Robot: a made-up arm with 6 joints.
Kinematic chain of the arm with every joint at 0, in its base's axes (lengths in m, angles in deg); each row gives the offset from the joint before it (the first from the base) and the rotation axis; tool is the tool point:
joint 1: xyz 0 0 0.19 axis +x
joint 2: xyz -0.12 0 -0.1 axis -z
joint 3: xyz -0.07 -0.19 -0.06 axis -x
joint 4: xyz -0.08 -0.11 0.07 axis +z
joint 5: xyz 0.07 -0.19 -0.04 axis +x
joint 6: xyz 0.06 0.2 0 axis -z
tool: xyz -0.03 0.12 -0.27
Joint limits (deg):
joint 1: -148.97..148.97
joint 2: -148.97..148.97
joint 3: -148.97..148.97
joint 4: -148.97..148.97
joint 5: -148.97..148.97
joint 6: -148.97..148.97
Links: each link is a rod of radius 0.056 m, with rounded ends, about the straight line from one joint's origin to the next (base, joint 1, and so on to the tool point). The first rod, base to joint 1, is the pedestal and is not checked.
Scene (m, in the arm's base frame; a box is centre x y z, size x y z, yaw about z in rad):
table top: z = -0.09
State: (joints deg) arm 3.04 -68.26 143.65 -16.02 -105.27 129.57
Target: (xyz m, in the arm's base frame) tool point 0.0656 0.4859 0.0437
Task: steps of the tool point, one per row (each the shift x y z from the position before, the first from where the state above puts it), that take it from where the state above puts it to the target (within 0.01 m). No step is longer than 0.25 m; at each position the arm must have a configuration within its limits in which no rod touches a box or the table.
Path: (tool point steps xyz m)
1: 0.1371 0.0515 0.0820
2: 0.1448 0.1097 0.0109
3: 0.1236 0.1340 -0.0842
4: 0.0750 0.1078 -0.1773
5: 0.0098 0.0319 -0.2367

